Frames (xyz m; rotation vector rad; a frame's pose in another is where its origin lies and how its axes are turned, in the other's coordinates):
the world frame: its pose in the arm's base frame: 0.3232 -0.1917 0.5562 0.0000 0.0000 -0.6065
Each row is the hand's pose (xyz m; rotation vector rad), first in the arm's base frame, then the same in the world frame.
Working: the arm's base frame: its pose in the world frame: -0.3748 -0.0267 -0.5562 0.0000 0.0000 0.6065

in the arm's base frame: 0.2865 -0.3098 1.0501 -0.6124 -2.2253 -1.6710
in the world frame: 0.0372 -0.1180 0.4939 0.0734 -2.1131 -1.3463
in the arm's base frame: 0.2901 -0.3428 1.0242 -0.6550 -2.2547 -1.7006
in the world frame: 0.0589 -0.1430 0.4680 0.0440 -2.1450 -1.3867
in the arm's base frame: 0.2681 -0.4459 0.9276 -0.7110 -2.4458 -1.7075
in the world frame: 0.0996 -0.2403 0.3714 0.0472 -2.3172 -1.4515
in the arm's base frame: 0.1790 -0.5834 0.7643 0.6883 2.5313 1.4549
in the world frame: 0.1048 -0.4040 0.2081 0.0987 -2.6121 -1.4471
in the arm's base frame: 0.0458 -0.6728 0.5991 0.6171 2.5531 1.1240
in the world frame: 0.0463 -0.5534 0.0429 -0.1866 2.8187 1.2851
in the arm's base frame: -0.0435 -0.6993 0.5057 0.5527 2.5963 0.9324
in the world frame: -0.0120 -0.6261 -0.0505 -0.2633 2.8082 1.0933
